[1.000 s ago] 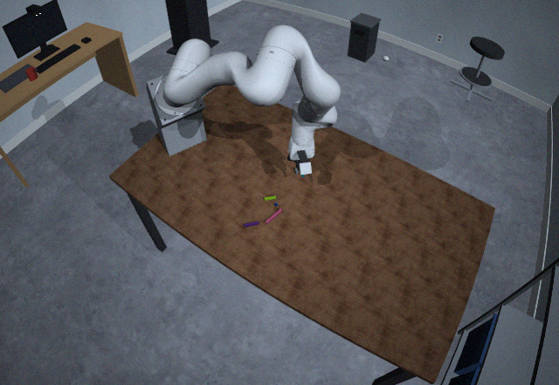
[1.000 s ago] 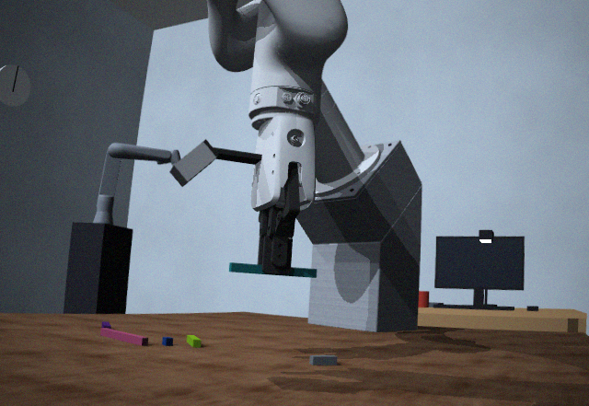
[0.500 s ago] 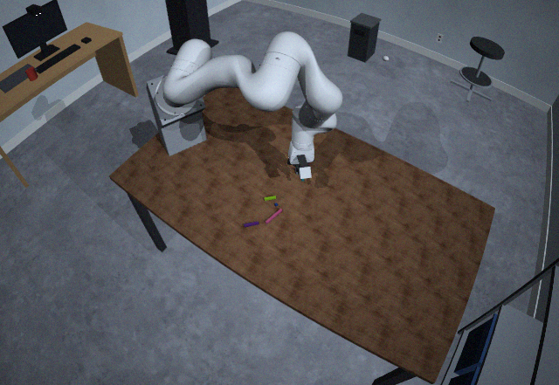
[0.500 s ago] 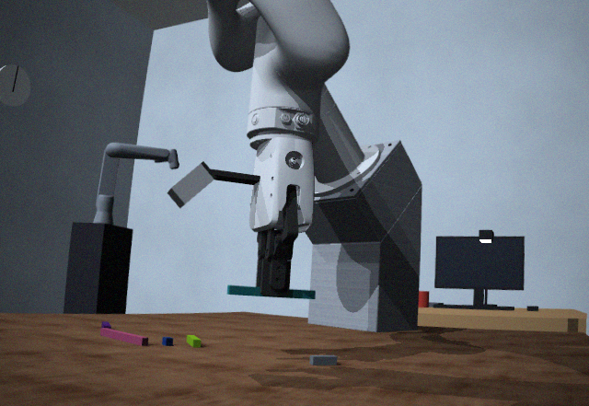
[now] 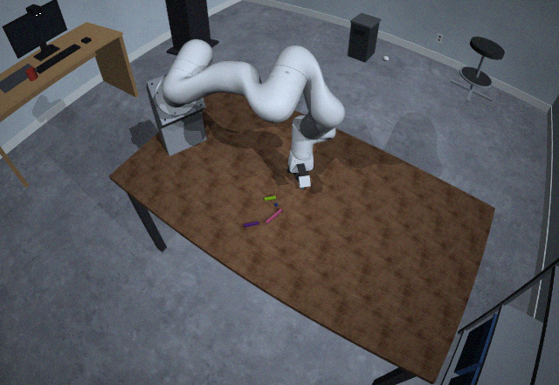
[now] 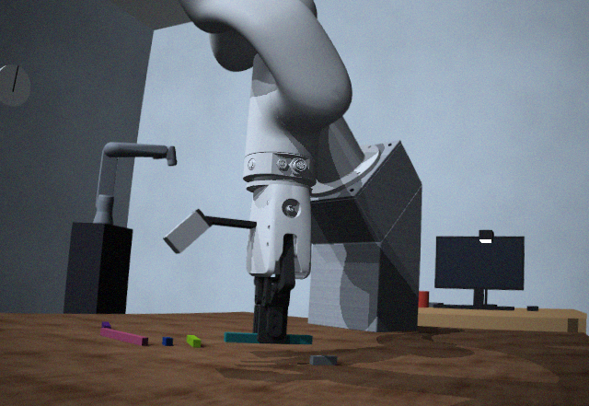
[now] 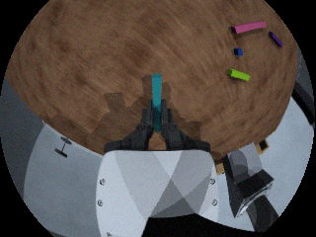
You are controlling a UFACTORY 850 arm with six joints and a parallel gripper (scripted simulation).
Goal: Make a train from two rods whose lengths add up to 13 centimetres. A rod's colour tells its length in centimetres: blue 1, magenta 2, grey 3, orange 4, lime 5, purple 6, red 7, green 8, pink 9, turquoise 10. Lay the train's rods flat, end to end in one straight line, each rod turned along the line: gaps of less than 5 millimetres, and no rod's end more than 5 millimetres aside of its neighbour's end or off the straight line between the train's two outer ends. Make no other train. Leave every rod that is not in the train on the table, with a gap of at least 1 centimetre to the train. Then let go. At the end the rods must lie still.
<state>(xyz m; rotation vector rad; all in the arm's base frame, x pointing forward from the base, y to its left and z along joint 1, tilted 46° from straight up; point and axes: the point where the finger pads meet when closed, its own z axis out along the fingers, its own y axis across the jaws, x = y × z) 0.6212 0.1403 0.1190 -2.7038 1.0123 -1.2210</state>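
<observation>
My hand is 50 mm to the right of the grey rod, 40 mm past it and 40 mm above it. Round my hand: blue rod 150 mm to the right, 40 mm below, 30 mm behind; then turquoise rod 20 mm below; then lime rod 140 mm to the right, 70 mm behind, 40 mm below.
</observation>
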